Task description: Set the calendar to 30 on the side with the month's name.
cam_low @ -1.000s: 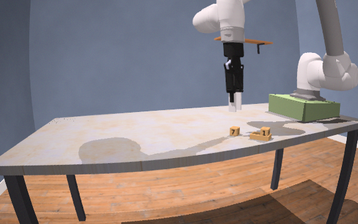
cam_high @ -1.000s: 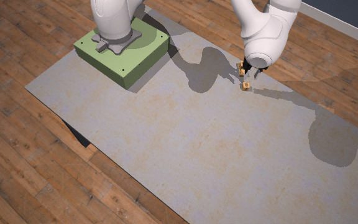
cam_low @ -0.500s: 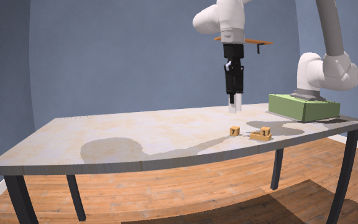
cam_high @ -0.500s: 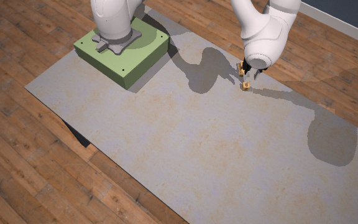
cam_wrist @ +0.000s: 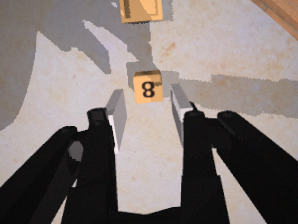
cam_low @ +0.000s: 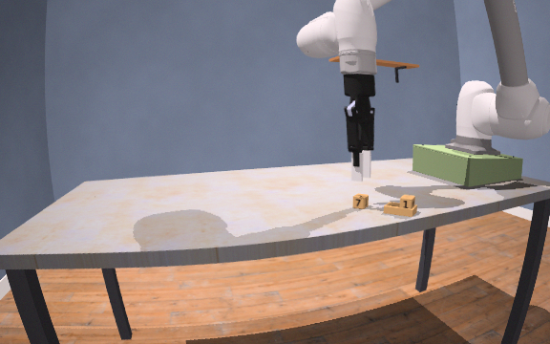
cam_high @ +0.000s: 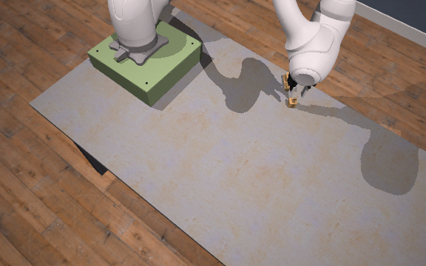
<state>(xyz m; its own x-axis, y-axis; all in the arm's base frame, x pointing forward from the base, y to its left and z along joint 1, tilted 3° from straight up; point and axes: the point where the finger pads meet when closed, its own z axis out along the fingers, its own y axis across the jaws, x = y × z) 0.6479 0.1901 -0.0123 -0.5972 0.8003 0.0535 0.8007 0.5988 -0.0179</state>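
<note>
Right now the wooden cube is 9 cm below my hand. Also, from my hand: wooden calendar tray: 9 cm to the left, 9 cm below, 6 cm behind.
</note>
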